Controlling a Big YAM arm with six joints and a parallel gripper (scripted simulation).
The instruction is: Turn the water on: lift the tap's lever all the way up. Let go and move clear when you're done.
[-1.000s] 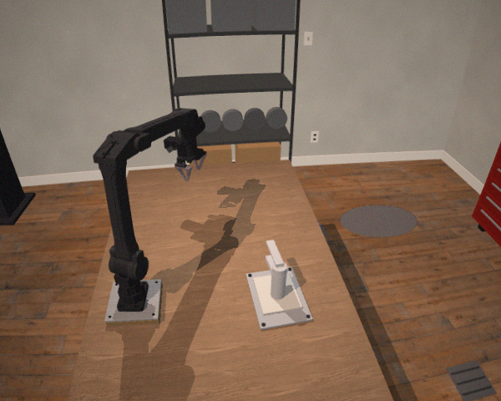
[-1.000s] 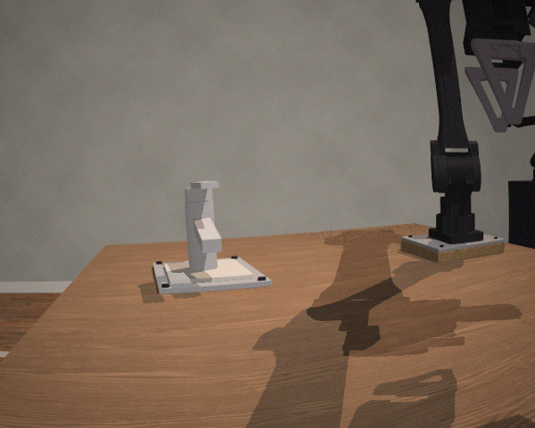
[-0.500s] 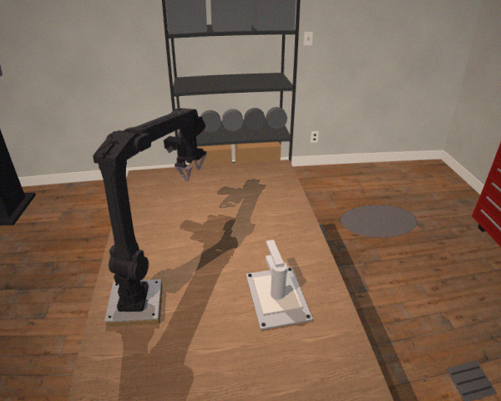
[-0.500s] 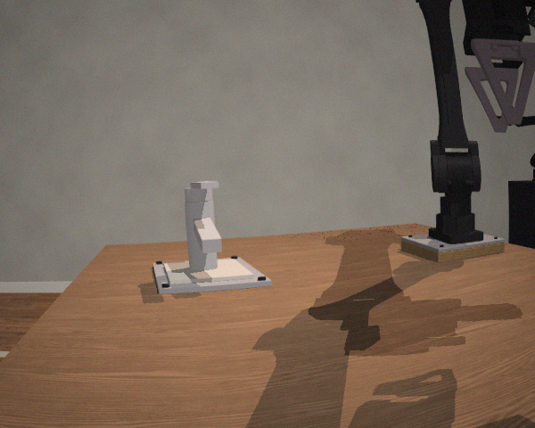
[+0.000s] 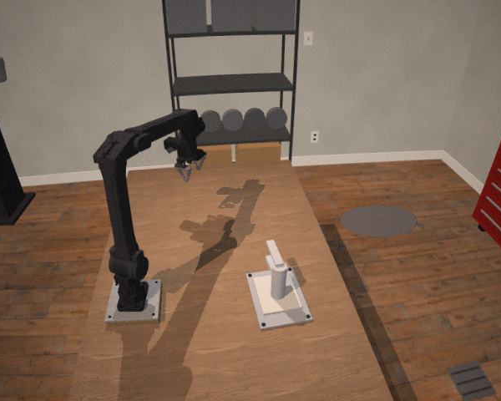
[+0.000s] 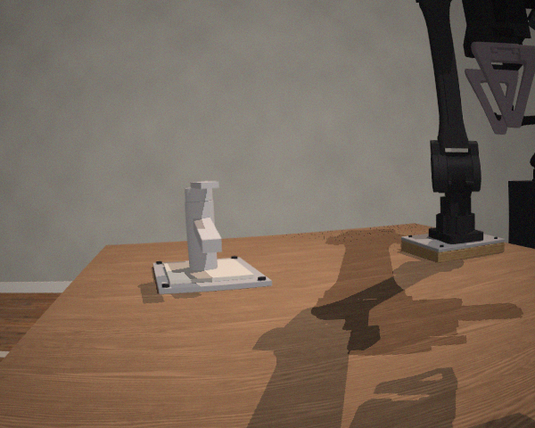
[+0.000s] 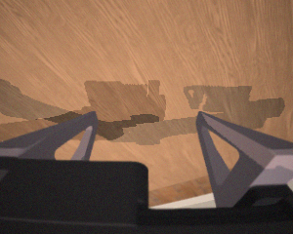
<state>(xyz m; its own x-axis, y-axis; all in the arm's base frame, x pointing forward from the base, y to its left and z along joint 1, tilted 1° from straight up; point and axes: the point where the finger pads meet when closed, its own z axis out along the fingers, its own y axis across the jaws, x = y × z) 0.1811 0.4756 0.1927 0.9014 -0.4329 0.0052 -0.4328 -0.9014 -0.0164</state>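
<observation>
The lever lies 41 cm to the right of my hand, 29 cm ahead of it and 6 cm below it. The rest, counted from my hand: white tap 44 cm to the right, 29 cm ahead, 11 cm below.
</observation>
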